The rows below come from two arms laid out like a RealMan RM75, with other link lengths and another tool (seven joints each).
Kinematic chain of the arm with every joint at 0, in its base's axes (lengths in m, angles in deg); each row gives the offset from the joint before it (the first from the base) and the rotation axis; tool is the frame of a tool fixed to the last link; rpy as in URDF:
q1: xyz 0 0 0.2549 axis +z
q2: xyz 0 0 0 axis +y
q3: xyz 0 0 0.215 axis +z
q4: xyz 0 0 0 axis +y
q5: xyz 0 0 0.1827 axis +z
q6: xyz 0 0 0 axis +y
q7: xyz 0 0 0.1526 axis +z
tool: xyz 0.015 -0.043 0.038 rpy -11.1 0 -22.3
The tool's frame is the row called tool.
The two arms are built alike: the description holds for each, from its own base.
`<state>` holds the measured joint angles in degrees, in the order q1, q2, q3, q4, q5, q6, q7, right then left.
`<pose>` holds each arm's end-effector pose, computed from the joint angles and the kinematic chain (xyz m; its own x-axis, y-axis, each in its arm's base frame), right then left.
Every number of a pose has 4 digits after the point.
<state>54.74 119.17 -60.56 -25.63 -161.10 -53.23 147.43 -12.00 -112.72 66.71 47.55 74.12 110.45 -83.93</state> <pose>0.2802 0.3922 -0.0229 0.7667 -0.5837 0.2674 -0.4780 -0.7970 -0.3693 -0.1564 0.2586 0.0584 0.4354 0.6229 0.6499 0.3153 -0.7817 0.5380</pose>
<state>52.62 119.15 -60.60 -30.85 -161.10 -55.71 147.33 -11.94 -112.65 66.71 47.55 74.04 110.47 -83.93</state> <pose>0.2785 0.3959 -0.0120 0.7747 -0.5804 0.2509 -0.4709 -0.7944 -0.3836 -0.1568 0.2586 0.0589 0.4349 0.6227 0.6505 0.3159 -0.7820 0.5374</pose>
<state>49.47 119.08 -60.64 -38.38 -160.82 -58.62 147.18 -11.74 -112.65 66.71 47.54 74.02 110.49 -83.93</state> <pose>0.2759 0.4012 0.0055 0.7885 -0.5741 0.2206 -0.4578 -0.7874 -0.4128 -0.1576 0.2580 0.0589 0.4324 0.6242 0.6507 0.3183 -0.7808 0.5376</pose>
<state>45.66 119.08 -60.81 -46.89 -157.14 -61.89 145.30 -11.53 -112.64 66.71 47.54 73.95 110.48 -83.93</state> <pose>0.2667 0.4047 0.0195 0.8217 -0.5469 0.1604 -0.4450 -0.7915 -0.4188 -0.1585 0.2575 0.0592 0.4296 0.6253 0.6515 0.3208 -0.7801 0.5372</pose>
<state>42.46 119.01 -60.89 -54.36 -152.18 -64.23 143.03 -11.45 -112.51 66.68 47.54 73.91 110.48 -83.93</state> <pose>0.2521 0.4090 0.0314 0.8615 -0.4999 0.0889 -0.4225 -0.8028 -0.4206 -0.1593 0.2575 0.0598 0.4296 0.6251 0.6517 0.3229 -0.7803 0.5356</pose>
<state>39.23 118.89 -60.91 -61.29 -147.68 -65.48 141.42 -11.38 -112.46 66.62 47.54 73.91 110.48 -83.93</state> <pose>0.2393 0.4123 0.0462 0.8925 -0.4506 0.0190 -0.3973 -0.8056 -0.4396 -0.1598 0.2574 0.0602 0.4290 0.6251 0.6521 0.3245 -0.7804 0.5345</pose>
